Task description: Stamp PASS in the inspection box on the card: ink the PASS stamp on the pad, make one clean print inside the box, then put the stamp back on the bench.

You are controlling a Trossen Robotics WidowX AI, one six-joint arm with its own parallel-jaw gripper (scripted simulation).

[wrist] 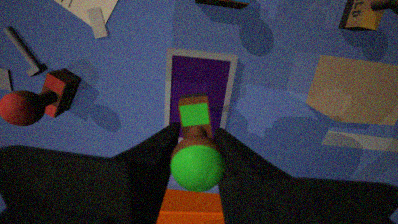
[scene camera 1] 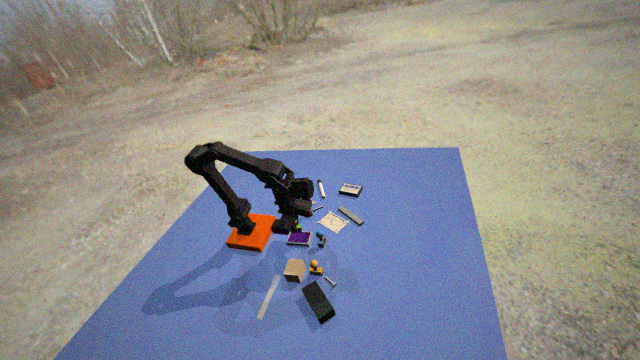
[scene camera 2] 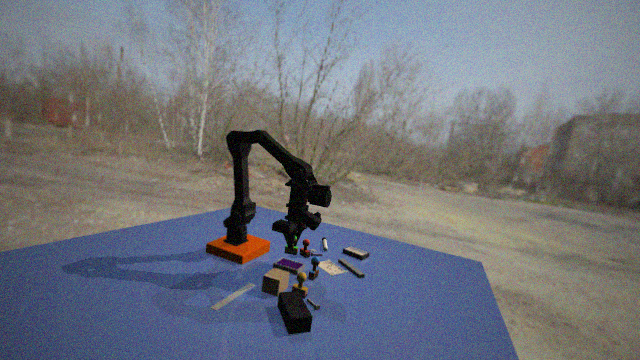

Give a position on a purple ink pad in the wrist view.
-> At 187,71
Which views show the black block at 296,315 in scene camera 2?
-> Scene camera 1 and scene camera 2 only.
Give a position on a black block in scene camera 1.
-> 317,300
